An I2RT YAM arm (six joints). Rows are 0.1 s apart.
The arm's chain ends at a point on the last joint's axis. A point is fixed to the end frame.
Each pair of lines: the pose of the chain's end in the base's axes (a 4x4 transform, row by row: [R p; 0 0 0 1], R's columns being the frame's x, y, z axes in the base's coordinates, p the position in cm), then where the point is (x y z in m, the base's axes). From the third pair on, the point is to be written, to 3 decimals.
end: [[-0.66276 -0.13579 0.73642 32.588], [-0.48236 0.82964 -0.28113 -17.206], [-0.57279 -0.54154 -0.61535 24.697], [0 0 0 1]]
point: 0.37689 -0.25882 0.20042
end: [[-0.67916 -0.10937 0.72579 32.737], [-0.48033 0.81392 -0.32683 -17.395], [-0.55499 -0.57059 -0.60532 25.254], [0 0 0 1]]
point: 0.37543 -0.26394 0.20908
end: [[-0.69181 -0.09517 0.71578 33.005], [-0.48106 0.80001 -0.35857 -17.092], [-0.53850 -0.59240 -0.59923 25.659], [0 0 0 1]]
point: 0.376 -0.263 0.215
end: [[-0.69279 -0.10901 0.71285 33.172], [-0.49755 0.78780 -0.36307 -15.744], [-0.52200 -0.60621 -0.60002 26.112], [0 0 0 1]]
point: 0.378 -0.250 0.221
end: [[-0.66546 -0.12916 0.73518 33.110], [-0.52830 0.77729 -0.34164 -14.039], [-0.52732 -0.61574 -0.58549 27.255], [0 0 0 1]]
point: 0.382 -0.231 0.234
